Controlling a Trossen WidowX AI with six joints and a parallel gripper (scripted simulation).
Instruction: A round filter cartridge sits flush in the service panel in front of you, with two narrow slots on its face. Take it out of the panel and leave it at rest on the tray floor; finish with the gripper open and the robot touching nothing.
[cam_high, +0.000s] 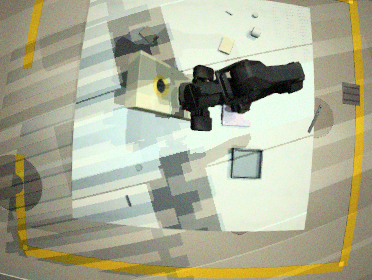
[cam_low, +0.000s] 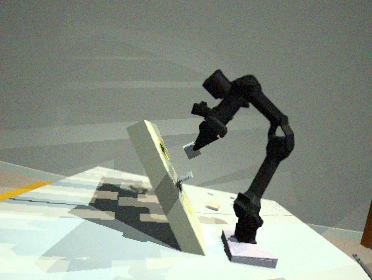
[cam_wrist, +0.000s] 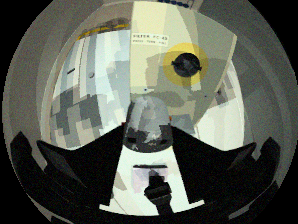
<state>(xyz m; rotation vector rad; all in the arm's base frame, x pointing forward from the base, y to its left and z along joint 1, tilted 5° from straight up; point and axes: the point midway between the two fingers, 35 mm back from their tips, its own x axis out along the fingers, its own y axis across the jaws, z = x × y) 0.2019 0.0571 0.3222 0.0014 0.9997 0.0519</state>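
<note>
Right now the tray is 320 mm behind my gripper tip, 300 mm below it and 210 mm to the left of it. From my gripper tip the other things lie so: round filter cartridge right at my gripper tip.
</note>
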